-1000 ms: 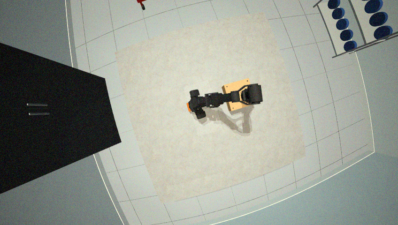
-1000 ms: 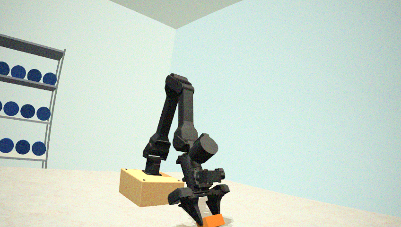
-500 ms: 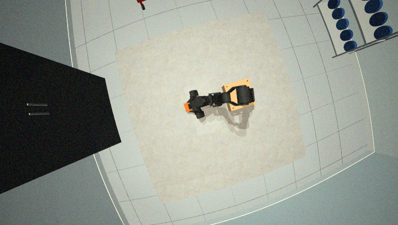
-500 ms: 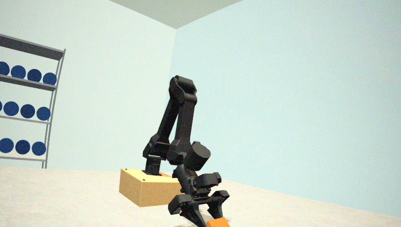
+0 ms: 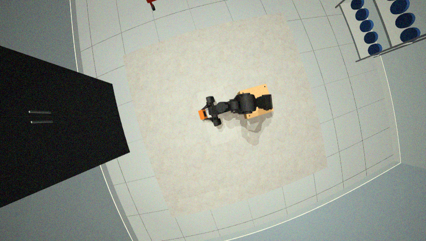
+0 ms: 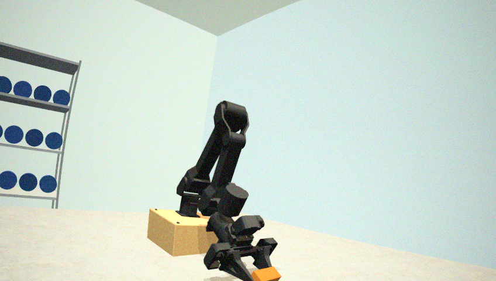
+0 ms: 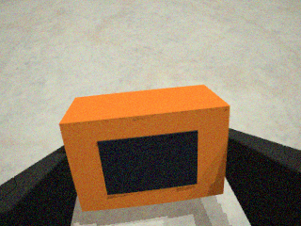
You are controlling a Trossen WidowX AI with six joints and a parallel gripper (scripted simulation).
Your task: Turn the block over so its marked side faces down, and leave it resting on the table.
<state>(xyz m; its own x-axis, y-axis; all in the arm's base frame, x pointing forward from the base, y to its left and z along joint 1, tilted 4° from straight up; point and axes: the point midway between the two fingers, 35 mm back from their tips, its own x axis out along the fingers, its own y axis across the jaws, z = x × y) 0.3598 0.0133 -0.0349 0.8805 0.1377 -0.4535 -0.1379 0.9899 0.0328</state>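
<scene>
My gripper tip is now 1 cm past the orange block.
</scene>
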